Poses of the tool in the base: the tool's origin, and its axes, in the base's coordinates. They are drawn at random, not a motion.
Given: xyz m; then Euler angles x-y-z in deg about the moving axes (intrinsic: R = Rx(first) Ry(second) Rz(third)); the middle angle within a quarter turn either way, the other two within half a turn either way.
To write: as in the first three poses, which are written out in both.
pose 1, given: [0.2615 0.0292 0.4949 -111.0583 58.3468 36.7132]
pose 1, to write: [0.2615 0.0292 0.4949 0.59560 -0.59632 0.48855 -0.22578]
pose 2, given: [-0.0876 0.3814 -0.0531 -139.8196 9.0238 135.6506]
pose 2, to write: [-0.0876 0.3814 -0.0531 0.19766 -0.32834 0.87719 0.28922]
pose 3, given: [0.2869 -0.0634 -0.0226 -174.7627 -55.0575 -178.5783]
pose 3, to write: [0.2869 -0.0634 -0.0226 0.46218 0.01012 -0.88605 -0.03478]
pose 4, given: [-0.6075 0.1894 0.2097 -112.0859 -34.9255 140.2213]
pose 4, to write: [-0.6075 0.1894 0.2097 0.05279 0.42680 -0.68701 -0.58573]
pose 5, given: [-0.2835 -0.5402 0.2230 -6.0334 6.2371 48.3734]
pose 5, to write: [-0.2835 -0.5402 0.2230 0.91078 -0.02568 0.07109 0.40593]
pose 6, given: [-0.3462 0.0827 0.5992 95.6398 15.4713 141.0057]
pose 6, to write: [-0.3462 0.0827 0.5992 0.12804 0.33028 -0.66202 0.66049]
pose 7, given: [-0.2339 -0.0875 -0.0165 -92.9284 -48.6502 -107.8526]
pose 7, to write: [-0.2339 -0.0875 -0.0165 0.61094 -0.15964 -0.70099 -0.33148]
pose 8, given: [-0.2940 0.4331 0.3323 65.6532 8.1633 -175.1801]
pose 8, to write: [-0.2940 0.4331 0.3323 0.07380 -0.03702 0.54276 -0.83582]
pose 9, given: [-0.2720 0.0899 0.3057 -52.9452 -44.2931 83.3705]
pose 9, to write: [-0.2720 0.0899 0.3057 0.50743 -0.53276 0.02257 0.67688]
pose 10, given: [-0.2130 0.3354 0.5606 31.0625 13.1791 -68.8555]
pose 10, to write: [-0.2130 0.3354 0.5606 0.80684 0.15689 0.24158 -0.51578]
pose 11, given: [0.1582 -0.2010 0.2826 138.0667 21.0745 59.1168]
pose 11, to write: [0.1582 -0.2010 0.2826 0.22177 0.83084 -0.39596 0.32208]
